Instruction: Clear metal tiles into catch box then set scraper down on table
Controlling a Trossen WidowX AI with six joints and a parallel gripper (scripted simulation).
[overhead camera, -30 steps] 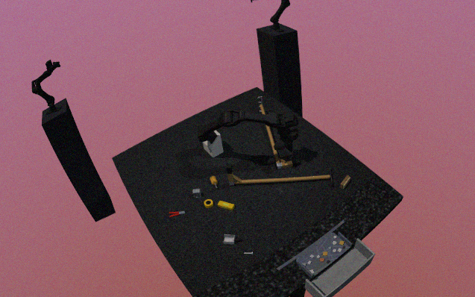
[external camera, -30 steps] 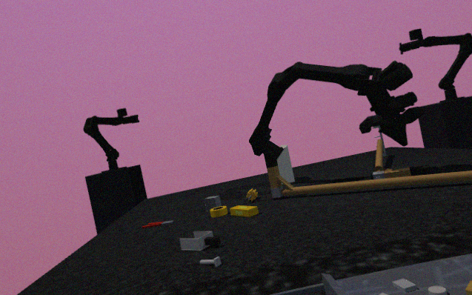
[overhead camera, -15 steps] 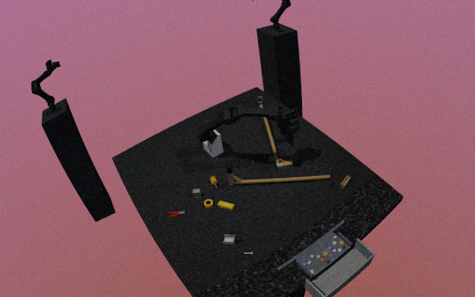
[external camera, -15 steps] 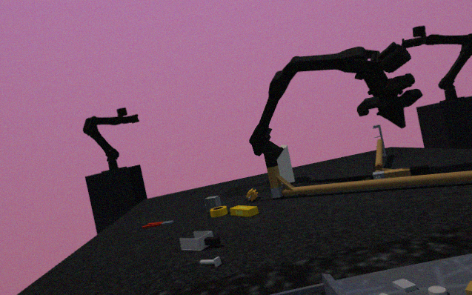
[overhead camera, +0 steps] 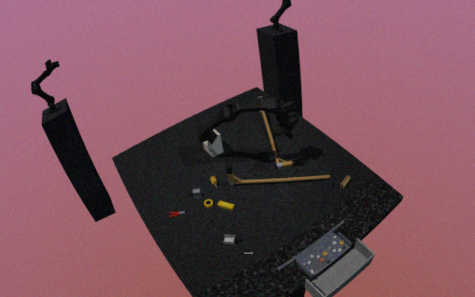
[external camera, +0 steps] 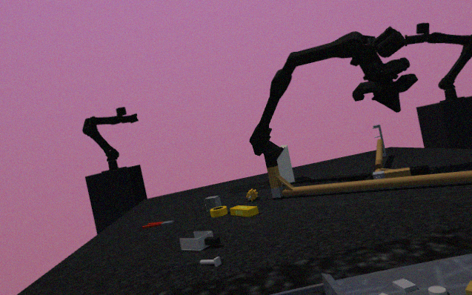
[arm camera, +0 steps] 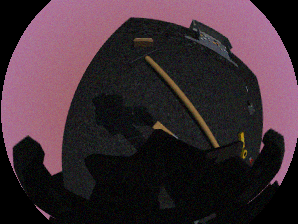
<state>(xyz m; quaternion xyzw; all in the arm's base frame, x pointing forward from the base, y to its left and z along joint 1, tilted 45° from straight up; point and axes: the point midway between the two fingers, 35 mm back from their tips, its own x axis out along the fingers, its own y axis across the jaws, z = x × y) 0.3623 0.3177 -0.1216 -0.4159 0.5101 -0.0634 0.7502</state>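
Now: the long scraper 14 cm to the right of my gripper tip, 12 cm below it and 9 cm ahead of it. Also, from my gripper tip: wooden block 35 cm ahead, 17 cm below, 15 cm to the left; yellow block 49 cm to the right, 17 cm below, 6 cm ahead; yellow-handled screwdriver 45 cm to the right, 17 cm below, 13 cm behind.
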